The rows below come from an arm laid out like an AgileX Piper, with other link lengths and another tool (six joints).
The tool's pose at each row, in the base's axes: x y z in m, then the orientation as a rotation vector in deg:
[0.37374, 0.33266, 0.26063, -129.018, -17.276, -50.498]
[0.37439, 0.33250, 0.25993, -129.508, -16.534, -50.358]
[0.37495, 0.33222, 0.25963, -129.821, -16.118, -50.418]
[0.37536, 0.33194, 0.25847, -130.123, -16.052, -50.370]
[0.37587, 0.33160, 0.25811, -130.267, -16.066, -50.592]
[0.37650, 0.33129, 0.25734, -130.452, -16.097, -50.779]
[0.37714, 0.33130, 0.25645, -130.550, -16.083, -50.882]
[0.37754, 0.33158, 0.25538, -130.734, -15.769, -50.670]
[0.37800, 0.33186, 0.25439, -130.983, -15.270, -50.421]
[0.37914, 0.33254, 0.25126, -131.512, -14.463, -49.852]
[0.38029, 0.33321, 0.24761, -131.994, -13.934, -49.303]
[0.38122, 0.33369, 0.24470, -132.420, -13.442, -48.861]
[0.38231, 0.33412, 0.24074, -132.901, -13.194, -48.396]
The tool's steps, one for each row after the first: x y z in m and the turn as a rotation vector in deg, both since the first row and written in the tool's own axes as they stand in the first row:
[0.00002, 0.00076, 0.00059, -0.524, -0.053, 0.493]
[0.00024, 0.00137, 0.00085, -0.899, -0.008, 0.712]
[-0.00022, 0.00236, 0.00148, -1.165, -0.124, 0.727]
[-0.00007, 0.00302, 0.00170, -1.364, -0.037, 0.613]
[-0.00011, 0.00392, 0.00222, -1.586, 0.008, 0.494]
[-0.00023, 0.00465, 0.00303, -1.710, 0.043, 0.451]
[-0.00065, 0.00518, 0.00399, -1.862, -0.068, 0.716]
[-0.00098, 0.00569, 0.00494, -2.094, -0.174, 1.112]
[-0.00225, 0.00731, 0.00764, -2.531, -0.494, 1.789]
[-0.00386, 0.00922, 0.01062, -2.885, -0.862, 2.271]
[-0.00514, 0.01078, 0.01297, -3.219, -1.153, 2.697]
[-0.00699, 0.01300, 0.01592, -3.549, -1.544, 2.951]

